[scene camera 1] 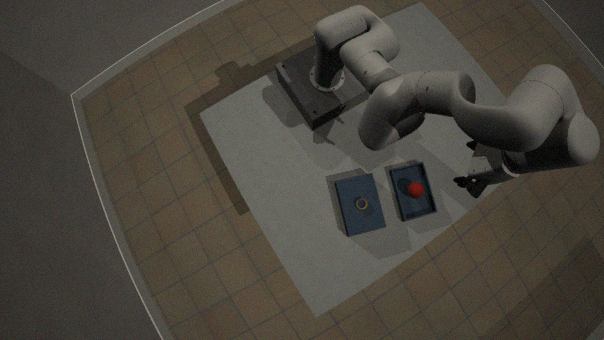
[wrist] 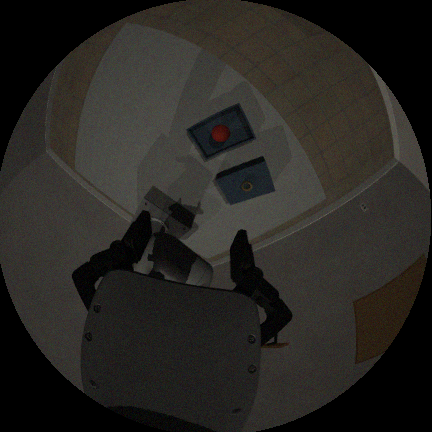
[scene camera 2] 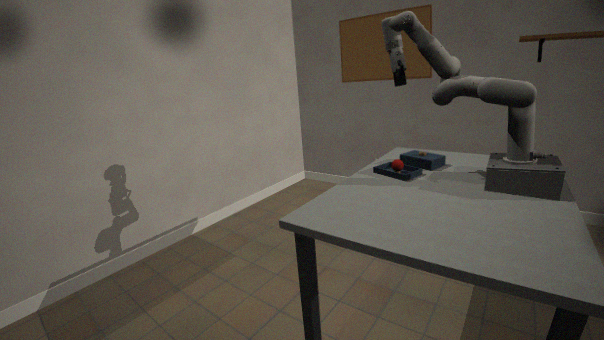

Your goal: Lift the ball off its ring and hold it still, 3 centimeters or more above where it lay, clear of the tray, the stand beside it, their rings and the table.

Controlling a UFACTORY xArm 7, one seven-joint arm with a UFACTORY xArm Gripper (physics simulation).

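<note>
The red ball sits in the shallow blue tray. The ring under the ball is hidden or too small to make out. The blue stand is beside the tray, a gap apart, with an empty tan ring on top. My gripper is open and empty, high above the tray and ball and apart from them, its black fingers spread wide in the wrist view.
The tray and stand are on the grey table, near one edge. The arm's box base stands on the same table. A brown board and a shelf are on the wall behind.
</note>
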